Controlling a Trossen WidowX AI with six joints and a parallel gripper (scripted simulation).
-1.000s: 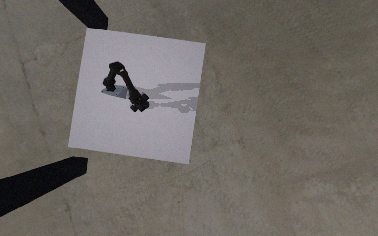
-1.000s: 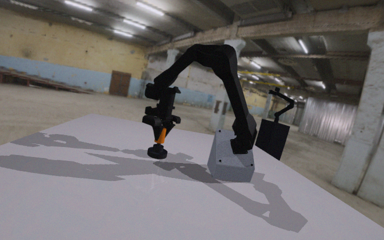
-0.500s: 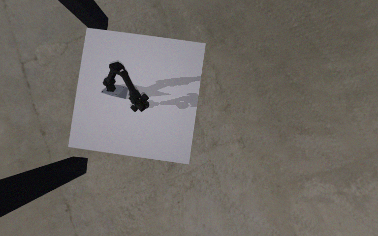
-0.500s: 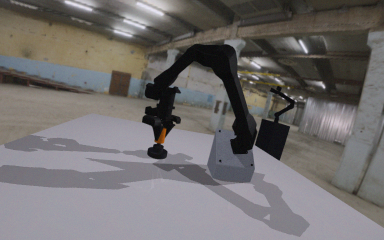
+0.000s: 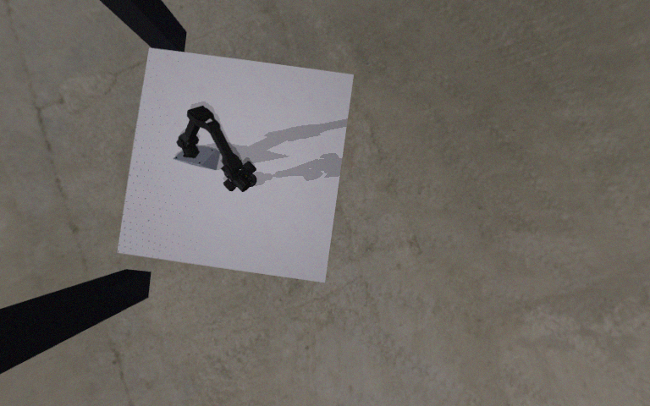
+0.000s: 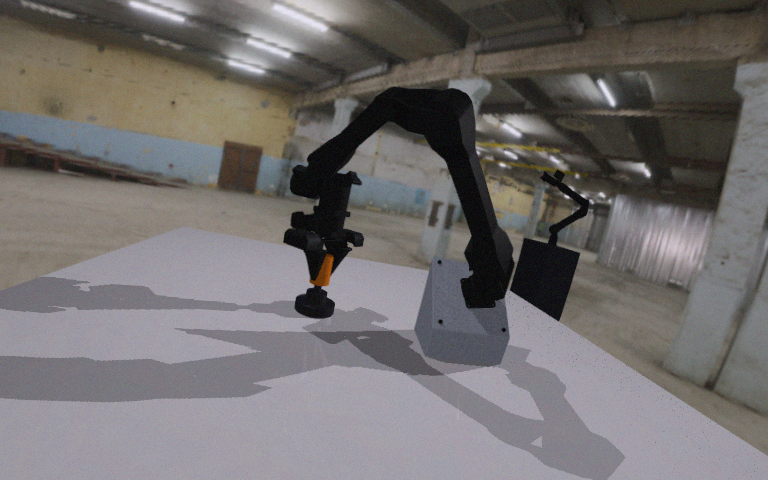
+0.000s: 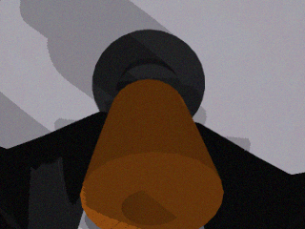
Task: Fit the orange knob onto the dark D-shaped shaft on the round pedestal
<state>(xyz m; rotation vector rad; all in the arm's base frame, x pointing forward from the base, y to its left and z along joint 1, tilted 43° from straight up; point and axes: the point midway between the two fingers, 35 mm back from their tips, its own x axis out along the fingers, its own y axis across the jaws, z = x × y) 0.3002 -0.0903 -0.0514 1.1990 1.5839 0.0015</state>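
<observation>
Now: the orange knob 2 cm above my gripper tip. Also, from my gripper tip: dark round pedestal: 4 cm below.
</observation>
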